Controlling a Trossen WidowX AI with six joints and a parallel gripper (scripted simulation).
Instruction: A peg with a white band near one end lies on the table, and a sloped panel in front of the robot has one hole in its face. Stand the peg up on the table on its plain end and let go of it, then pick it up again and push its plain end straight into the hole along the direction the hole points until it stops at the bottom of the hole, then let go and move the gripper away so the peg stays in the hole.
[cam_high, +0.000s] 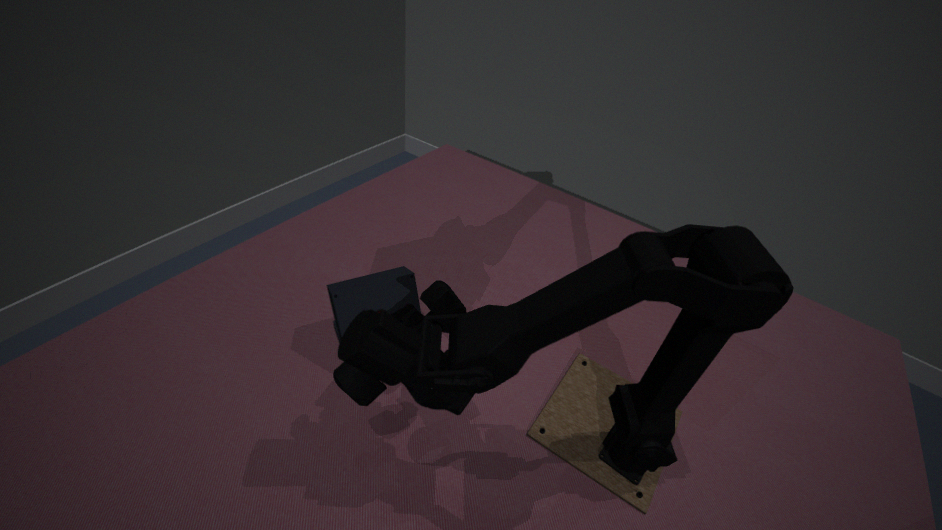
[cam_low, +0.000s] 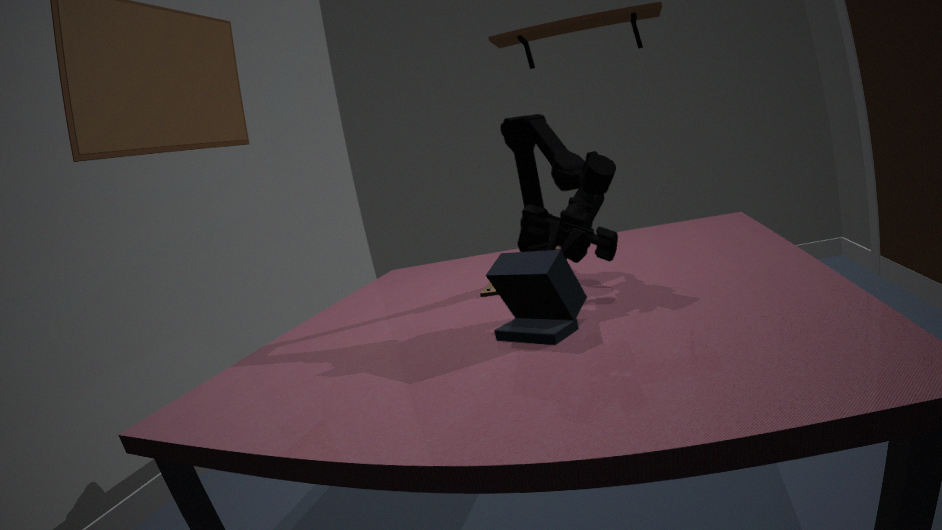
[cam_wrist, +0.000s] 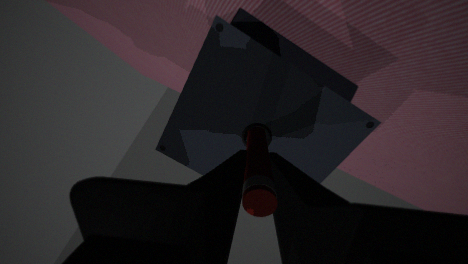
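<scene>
Right now my gripper tip is 50 mm short of the sloped panel, 30 mm above it and 20 mm to the left of it. From my gripper tip the other things lie so: peg 10 mm to the left, 10 mm behind, 10 mm above; flat foot 100 mm below, 70 mm ahead, 30 mm to the right.
</scene>
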